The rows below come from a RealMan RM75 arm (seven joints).
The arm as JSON. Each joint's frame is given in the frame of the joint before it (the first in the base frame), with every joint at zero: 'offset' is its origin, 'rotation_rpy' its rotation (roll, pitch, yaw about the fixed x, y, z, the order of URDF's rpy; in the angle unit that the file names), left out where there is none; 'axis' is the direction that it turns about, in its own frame. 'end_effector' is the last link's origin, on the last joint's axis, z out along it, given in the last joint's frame.
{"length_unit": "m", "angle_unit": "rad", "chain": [
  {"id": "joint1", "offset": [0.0, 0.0, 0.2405], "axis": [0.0, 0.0, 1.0]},
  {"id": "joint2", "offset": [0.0, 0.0, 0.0], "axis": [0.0, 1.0, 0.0]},
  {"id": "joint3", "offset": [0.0, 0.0, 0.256], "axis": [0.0, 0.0, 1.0]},
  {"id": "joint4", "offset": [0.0, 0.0, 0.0], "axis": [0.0, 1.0, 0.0]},
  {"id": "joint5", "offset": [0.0, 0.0, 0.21], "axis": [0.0, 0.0, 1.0]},
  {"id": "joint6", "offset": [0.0, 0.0, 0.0], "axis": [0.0, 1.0, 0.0]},
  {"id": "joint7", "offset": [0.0, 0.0, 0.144], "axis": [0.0, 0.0, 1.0]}
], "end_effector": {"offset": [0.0, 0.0, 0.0]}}
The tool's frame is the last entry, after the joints.
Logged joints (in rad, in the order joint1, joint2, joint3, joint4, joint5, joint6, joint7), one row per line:
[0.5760 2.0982 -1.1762 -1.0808 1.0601 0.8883 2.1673]
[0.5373 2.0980 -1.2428 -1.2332 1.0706 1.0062 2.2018]
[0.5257 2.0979 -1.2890 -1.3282 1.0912 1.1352 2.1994]
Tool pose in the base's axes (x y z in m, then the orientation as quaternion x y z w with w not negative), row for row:
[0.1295 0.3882 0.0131 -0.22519 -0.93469 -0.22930 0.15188]
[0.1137 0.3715 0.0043 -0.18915 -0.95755 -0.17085 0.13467]
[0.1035 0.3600 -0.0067 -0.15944 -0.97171 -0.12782 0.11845]
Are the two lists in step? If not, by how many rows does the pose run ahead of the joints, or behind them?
The pose runs 2 rows ahead of the joints: the pose in row i belongs to the joints in row i + 2.
